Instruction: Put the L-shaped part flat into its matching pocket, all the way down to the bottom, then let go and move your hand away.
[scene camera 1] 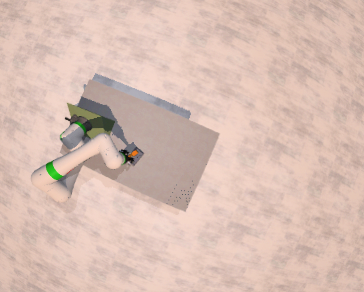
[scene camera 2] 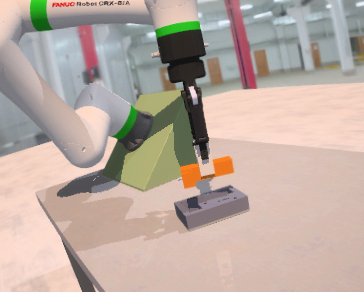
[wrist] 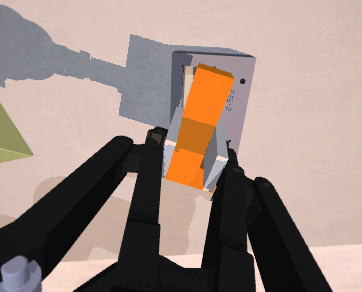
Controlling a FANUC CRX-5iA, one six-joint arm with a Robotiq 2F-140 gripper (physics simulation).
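Places are measured from the arm's base along level axes (x ahead, y left, z up), in centimetres.
Pixels of known places: gripper, fingertip midpoint: [scene camera 1: 132, 155] [scene camera 2: 206, 171] [wrist: 194, 127]; arm's base, link origin: [scene camera 1: 84, 123] [scene camera 2: 139, 131].
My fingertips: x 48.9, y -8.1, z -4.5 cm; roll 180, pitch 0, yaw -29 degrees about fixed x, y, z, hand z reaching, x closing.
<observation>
Ahead of a thing's pixels: the offset from my fingertips to its middle. Level surfaces: height alone.
The orange L-shaped part {dz +0.4, dx +1.4, dy -0.7 cm} [scene camera 1: 134, 153] [scene camera 2: 223, 166] [wrist: 207, 95] is roughly level in the air, a little above the grey block with the pocket {dz -7.6, dx +0.9, dy -1.2 cm} [scene camera 2: 215, 217] [wrist: 244, 102]. My gripper [scene camera 2: 205, 168] [wrist: 194, 127] is shut on the part, with its pale fingertips on either side of it. In scene camera 2 a gap shows between the part and the block's top. In the wrist view the part covers much of the pocket and looks turned slightly from the block's long sides. A strip of the pocket shows left of it; the rest is hidden.
A green wedge-shaped stand [scene camera 1: 75, 111] [scene camera 2: 150, 167] [wrist: 11, 137] carries the arm's base on the brown table {dz -9.5 cm} [scene camera 1: 170, 140] [scene camera 2: 305, 205], to the left of the block in scene camera 2. The arm's shadow falls over the table beside the block. A blue-grey strip [scene camera 1: 142, 95] runs along one table edge.
</observation>
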